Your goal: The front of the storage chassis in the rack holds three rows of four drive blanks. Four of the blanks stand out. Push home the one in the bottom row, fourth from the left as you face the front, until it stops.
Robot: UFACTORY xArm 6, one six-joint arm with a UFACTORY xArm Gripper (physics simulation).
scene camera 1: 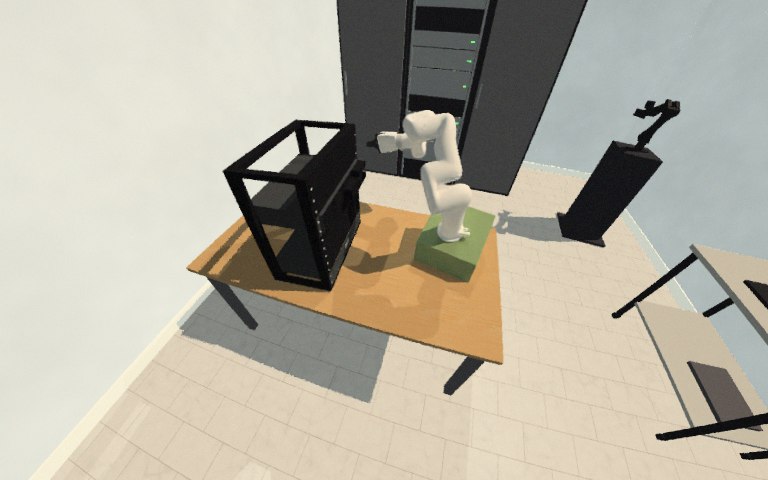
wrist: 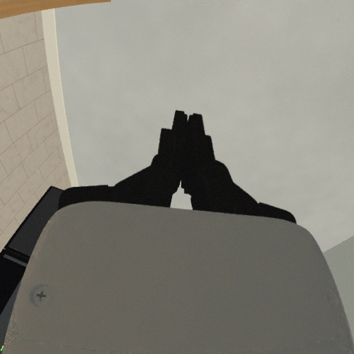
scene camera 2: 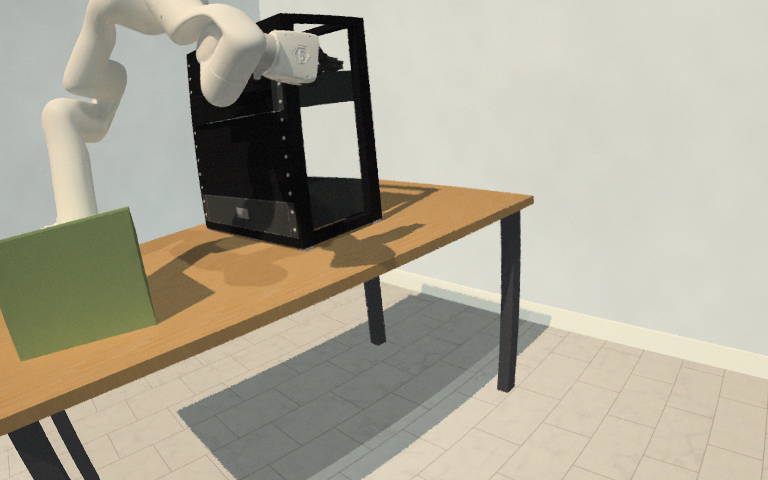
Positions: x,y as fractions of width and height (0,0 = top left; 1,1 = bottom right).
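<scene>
Black rack out of frame in the wrist view. Black rack visible in scene camera 1 (0.41,0.41), in scene camera 2 (0.33,0.36).
</scene>
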